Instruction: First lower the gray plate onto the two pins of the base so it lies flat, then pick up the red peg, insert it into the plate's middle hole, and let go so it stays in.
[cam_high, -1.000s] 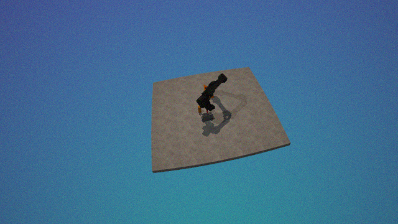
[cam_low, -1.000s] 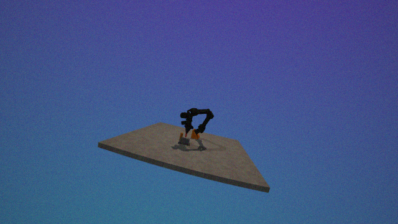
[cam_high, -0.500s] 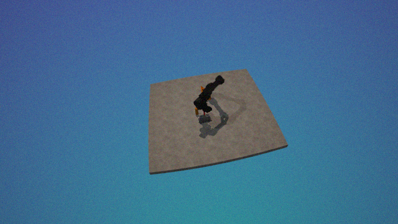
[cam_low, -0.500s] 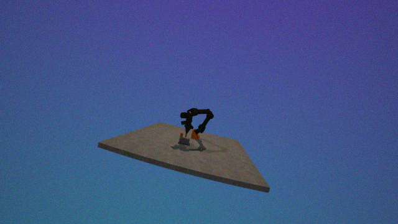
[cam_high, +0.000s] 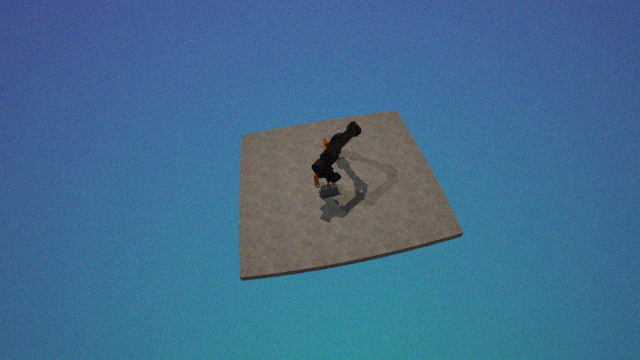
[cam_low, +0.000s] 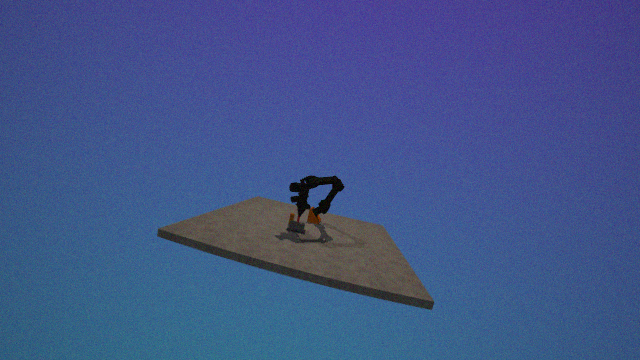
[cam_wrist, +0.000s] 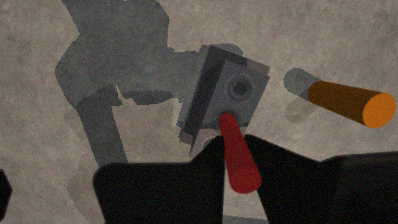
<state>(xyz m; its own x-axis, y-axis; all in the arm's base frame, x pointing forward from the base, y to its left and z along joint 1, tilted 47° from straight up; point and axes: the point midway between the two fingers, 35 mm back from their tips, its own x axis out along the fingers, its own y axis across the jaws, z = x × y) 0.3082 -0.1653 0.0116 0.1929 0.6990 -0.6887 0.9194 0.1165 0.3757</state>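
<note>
My gripper tip is now 6 cm above the gray plate. Round my gripper tip: base: 9 cm below; then orange peg: 11 cm behind, 6 cm below, 5 cm to the right; then red peg: right at my gripper tip.
</note>
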